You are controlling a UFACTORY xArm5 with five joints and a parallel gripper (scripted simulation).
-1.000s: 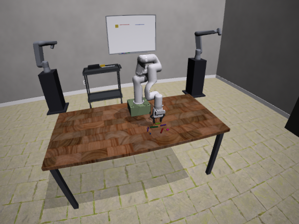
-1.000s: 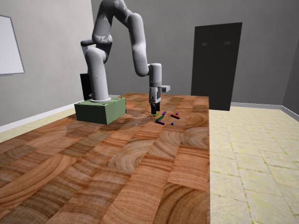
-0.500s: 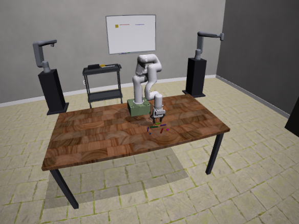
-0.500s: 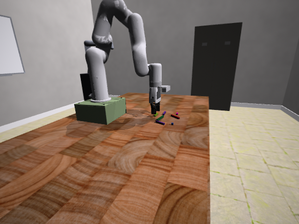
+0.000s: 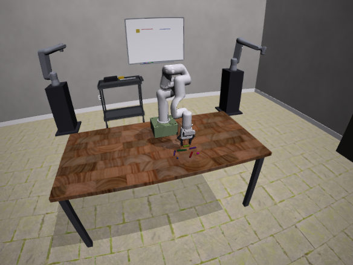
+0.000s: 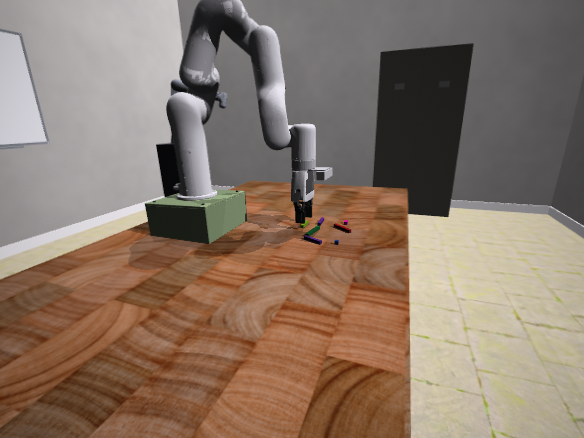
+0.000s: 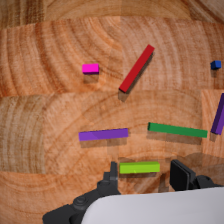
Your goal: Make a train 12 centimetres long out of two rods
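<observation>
Right now my hand is 3 cm above the lime rod. Round my hand: green rod 5 cm ahead, 5 cm to the right, 3 cm below; then magenta rod 13 cm ahead, 6 cm to the left, 3 cm below; then red rod 13 cm ahead, 3 cm below.
</observation>
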